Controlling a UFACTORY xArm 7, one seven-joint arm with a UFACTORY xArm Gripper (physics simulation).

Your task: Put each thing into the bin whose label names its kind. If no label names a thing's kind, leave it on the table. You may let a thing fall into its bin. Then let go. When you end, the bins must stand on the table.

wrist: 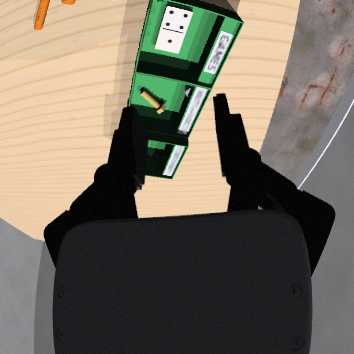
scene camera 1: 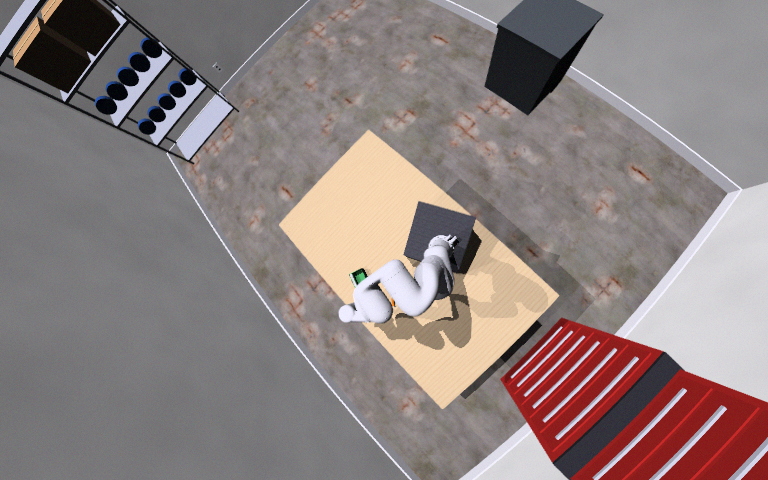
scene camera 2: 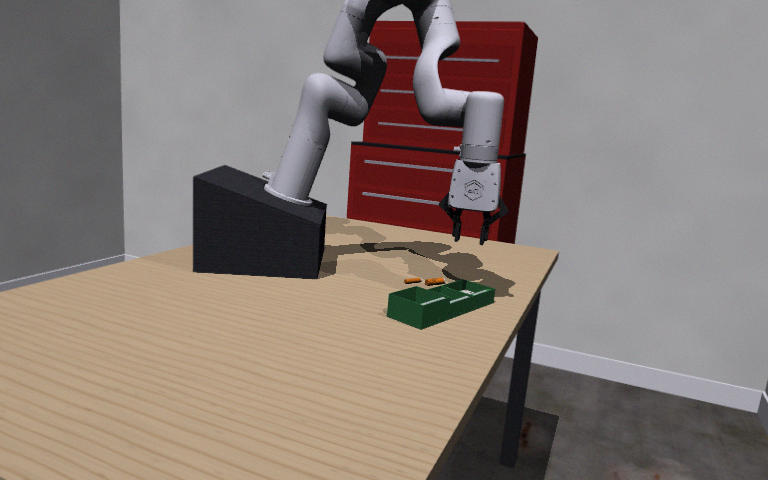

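Seen in the pictures: gripper, fingertip midpoint: (wrist: 177,115) (scene camera 2: 469,242); arm's base, origin of the base link: (scene camera 2: 287,196).
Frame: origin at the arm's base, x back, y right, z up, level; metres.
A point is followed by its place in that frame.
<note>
My gripper (scene camera 2: 470,242) @[z -0.029, x -0.492, y 0.047 m] (wrist: 177,115) @[z -0.029, x -0.492, y 0.047 m] is partly open and empty, above the green bins (scene camera 1: 357,276) @[z -0.151, x -0.458, y 0.222 m] (scene camera 2: 404,314) @[z -0.142, x -0.440, y 0.247 m] (wrist: 201,37) @[z -0.152, x -0.517, y 0.048 m]; the arm hides it in scene camera 1. The three bins stand joined in a row on the table. A white domino (scene camera 2: 466,292) @[z -0.146, x -0.492, y 0.024 m] (wrist: 173,29) @[z -0.144, x -0.489, y 0.035 m] lies in the bin labelled GAMES. A brass bolt (wrist: 152,100) @[z -0.143, x -0.461, y 0.127 m] lies in the middle bin, whose label (wrist: 193,111) @[z -0.130, x -0.510, y 0.135 m] is not readable here. The left finger partly hides the end bin. Two orange cylinders, one (scene camera 2: 412,280) @[z -0.151, x -0.354, y -0.002 m] (wrist: 42,14) @[z -0.150, x -0.355, y -0.005 m] slimmer and one (scene camera 2: 434,280) @[z -0.147, x -0.400, y -0.022 m] (wrist: 68,1) @[z -0.145, x -0.390, y -0.012 m] thicker, lie on the table beside the bins.
The wooden table (scene camera 1: 362,186) @[z -0.159, x -0.063, y 0.624 m] (scene camera 2: 198,367) @[z -0.159, x -0.268, y 0.593 m] carries the arm's dark wedge base (scene camera 1: 421,232) @[z 0.013, x -0.019, y 0.123 m] (scene camera 2: 254,243) @[z -0.084, x -0.040, y 0.180 m]. A red tool cabinet (scene camera 1: 589,384) (scene camera 2: 407,169) stands beyond the table. The bins stand near a table edge.
</note>
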